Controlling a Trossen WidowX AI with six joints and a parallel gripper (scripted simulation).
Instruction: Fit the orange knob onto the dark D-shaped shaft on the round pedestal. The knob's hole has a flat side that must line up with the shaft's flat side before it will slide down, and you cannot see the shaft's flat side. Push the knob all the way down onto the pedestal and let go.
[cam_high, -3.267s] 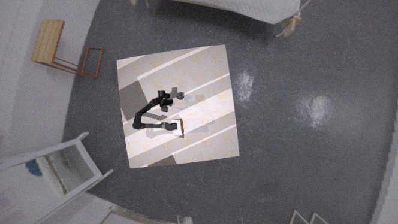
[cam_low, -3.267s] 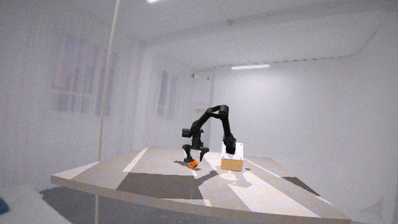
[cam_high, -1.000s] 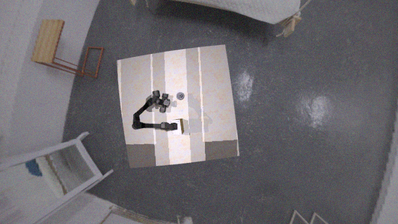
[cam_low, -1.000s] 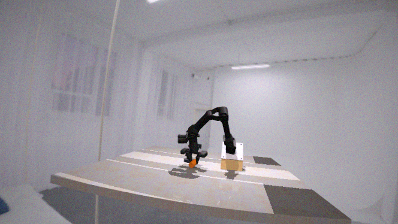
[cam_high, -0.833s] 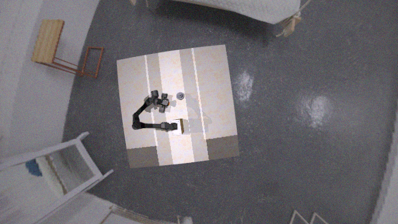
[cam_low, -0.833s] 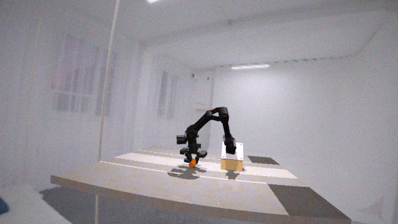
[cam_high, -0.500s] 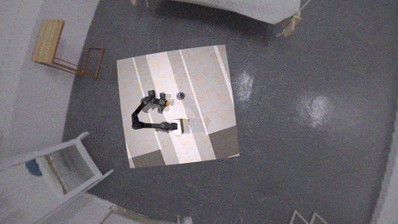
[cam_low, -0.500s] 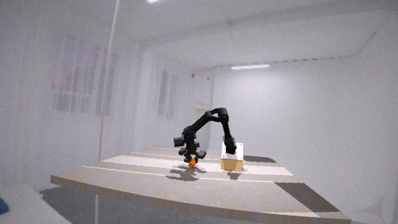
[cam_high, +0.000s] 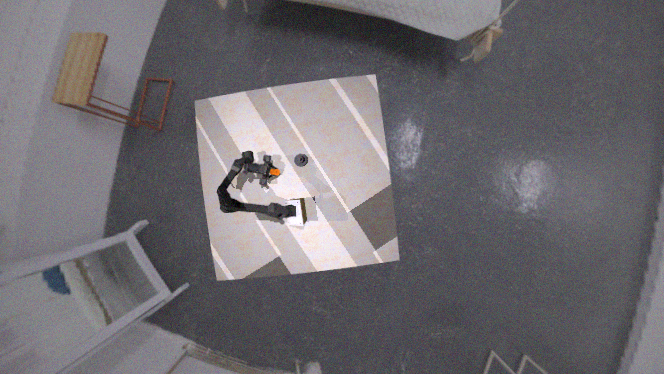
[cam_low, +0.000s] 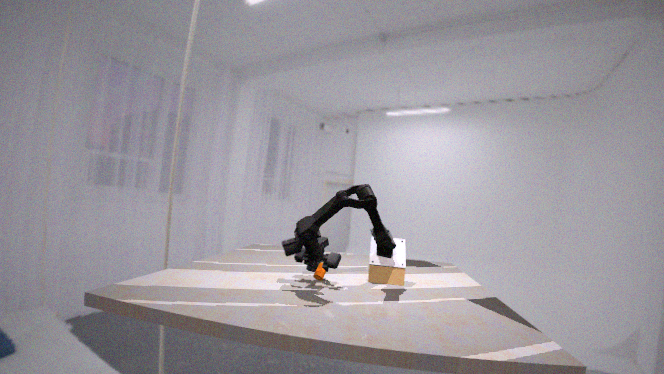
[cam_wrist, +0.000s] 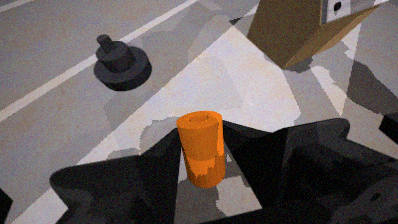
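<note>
Right now the orange knob is 2 cm to the left of my gripper tip. From my gripper tip the other things lie so: dark round pedestal 8 cm ahead, 15 cm to the right, 1 cm below.
</note>
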